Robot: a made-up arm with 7 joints.
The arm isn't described. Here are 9 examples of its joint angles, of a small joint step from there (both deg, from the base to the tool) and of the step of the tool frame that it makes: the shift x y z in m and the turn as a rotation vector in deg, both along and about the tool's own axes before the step.
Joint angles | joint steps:
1: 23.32 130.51 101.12 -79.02 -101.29 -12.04 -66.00 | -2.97 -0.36 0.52 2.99 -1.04 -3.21 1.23
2: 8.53 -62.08 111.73 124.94 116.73 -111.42 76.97 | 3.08 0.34 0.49 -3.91 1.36 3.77 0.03
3: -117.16 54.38 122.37 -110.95 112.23 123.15 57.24 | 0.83 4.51 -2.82 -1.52 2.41 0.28 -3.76
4: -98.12 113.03 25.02 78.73 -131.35 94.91 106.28 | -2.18 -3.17 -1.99 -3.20 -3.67 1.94 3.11
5: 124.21 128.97 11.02 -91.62 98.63 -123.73 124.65 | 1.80 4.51 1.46 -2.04 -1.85 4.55 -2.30
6: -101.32 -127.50 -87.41 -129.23 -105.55 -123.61 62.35 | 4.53 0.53 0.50 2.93 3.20 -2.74 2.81
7: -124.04 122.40 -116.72 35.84 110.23 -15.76 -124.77 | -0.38 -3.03 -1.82 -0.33 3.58 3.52 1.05
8: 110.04 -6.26 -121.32 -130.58 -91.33 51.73 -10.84 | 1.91 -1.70 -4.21 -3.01 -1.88 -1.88 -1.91
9: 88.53 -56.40 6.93 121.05 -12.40 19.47 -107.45 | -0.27 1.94 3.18 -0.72 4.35 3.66 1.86
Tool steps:
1: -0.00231 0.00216 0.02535 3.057 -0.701 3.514
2: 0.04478 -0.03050 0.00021 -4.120 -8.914 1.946
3: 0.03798 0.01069 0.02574 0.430 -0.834 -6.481
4: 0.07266 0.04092 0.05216 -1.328 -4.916 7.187
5: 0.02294 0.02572 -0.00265 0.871 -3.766 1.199
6: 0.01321 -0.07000 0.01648 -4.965 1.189 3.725
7: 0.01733 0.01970 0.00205 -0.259 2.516 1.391
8: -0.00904 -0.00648 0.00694 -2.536 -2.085 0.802
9: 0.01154 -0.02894 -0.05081 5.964 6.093 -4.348
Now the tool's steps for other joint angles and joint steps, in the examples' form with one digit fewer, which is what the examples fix.
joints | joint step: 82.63 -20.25 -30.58 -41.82 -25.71 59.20 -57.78 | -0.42 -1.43 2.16 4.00 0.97 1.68 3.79
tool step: 0.0191 -0.0073 -0.0202 3.39 4.04 -2.11
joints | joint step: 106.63 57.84 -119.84 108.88 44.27 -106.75 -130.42 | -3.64 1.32 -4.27 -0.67 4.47 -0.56 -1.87
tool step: -0.0239 0.0346 0.0081 0.43 0.73 0.36
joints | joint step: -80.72 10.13 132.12 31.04 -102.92 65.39 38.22 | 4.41 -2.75 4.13 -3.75 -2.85 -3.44 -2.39
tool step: -0.0310 0.0031 -0.0142 0.10 -2.69 -2.18
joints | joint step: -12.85 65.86 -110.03 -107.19 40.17 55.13 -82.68 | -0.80 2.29 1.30 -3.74 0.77 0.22 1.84
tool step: -0.0254 0.0239 0.0421 1.62 -3.70 1.91
